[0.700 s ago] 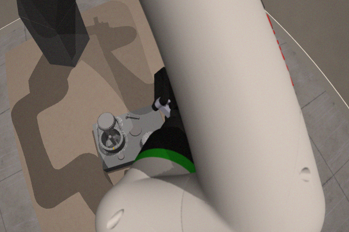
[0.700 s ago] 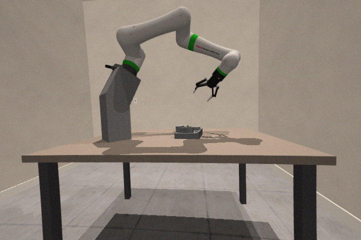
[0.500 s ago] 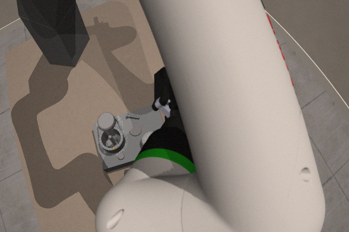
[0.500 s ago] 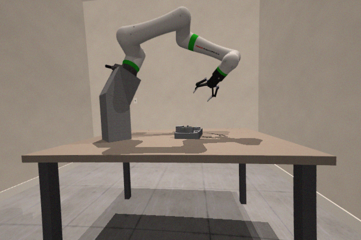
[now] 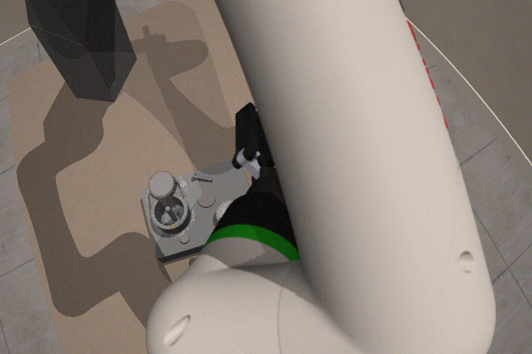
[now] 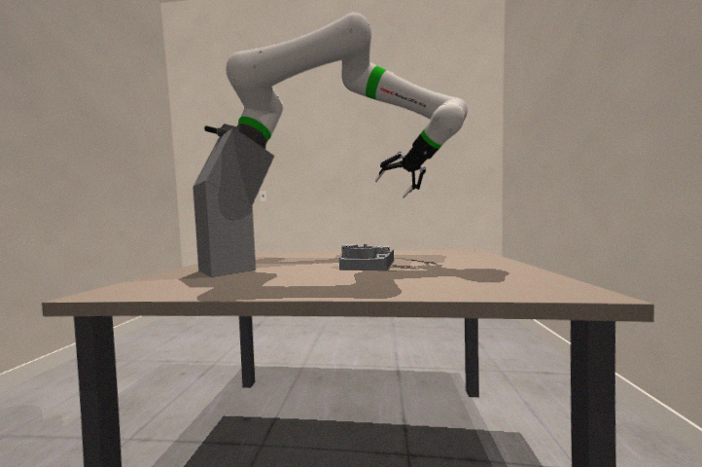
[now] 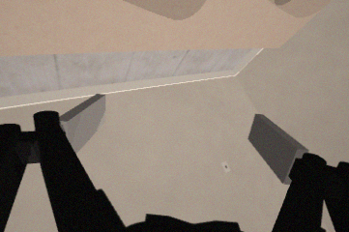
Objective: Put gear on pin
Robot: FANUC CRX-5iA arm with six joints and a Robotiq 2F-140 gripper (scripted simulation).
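My gripper is now 27 cm above the gear, 12 cm to the left of it and 4 cm past it. Round my hand: round disc: 28 cm below, 15 cm to the right, 10 cm behind; then bolt: 27 cm below, 15 cm to the right, 15 cm behind.
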